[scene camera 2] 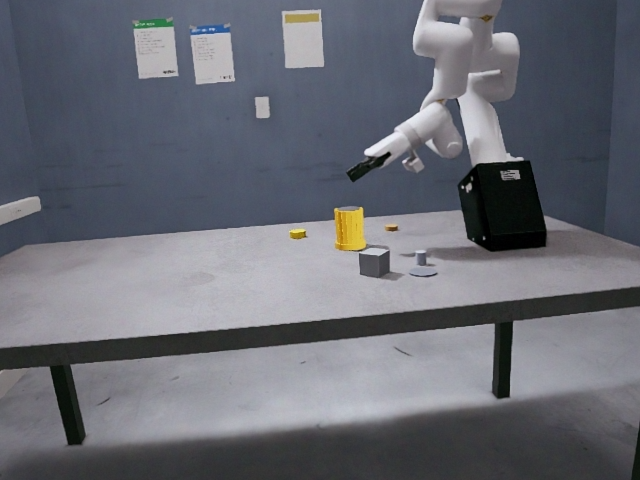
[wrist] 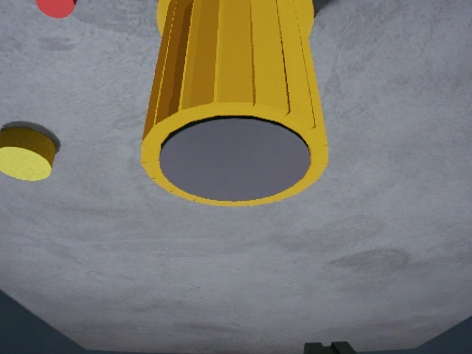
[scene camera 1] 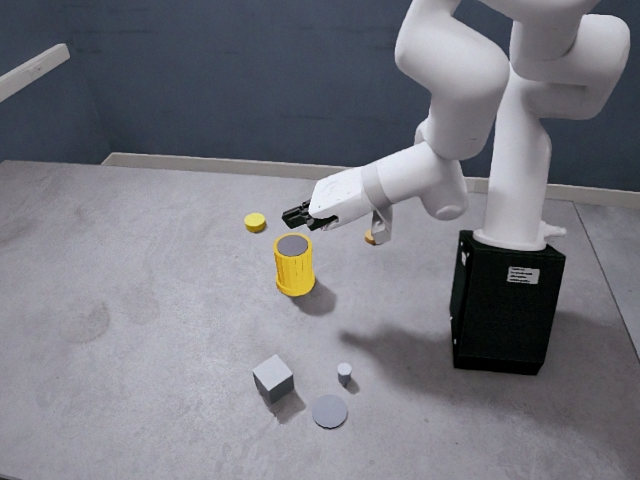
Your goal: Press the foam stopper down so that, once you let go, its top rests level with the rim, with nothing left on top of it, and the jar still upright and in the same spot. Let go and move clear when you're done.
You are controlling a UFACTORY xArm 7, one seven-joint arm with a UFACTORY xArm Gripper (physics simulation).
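The yellow ribbed jar (scene camera 1: 295,273) (scene camera 2: 349,232) (wrist: 235,65) stands upright on the table. The dark grey foam stopper (scene camera 1: 293,245) (scene camera 2: 349,208) (wrist: 235,159) fills its mouth. Its flat top looks about level with the rim, with a thin dark line along one side in the wrist view. No object rests on top of it. My gripper (scene camera 1: 288,219) (scene camera 2: 352,177) is shut and empty, tilted, above the jar and apart from it. A bit of the dark fingertips shows at the bottom edge of the wrist view.
A yellow disc (scene camera 1: 254,222) (scene camera 2: 297,234) (wrist: 26,155) and an orange disc (scene camera 1: 370,237) (scene camera 2: 391,227) lie behind the jar. A grey cube (scene camera 1: 272,378) (scene camera 2: 374,262), a small cylinder (scene camera 1: 344,373) (scene camera 2: 420,257) and a flat grey disc (scene camera 1: 329,411) (scene camera 2: 423,271) are in front. A red disc (wrist: 57,6) shows in the wrist view.
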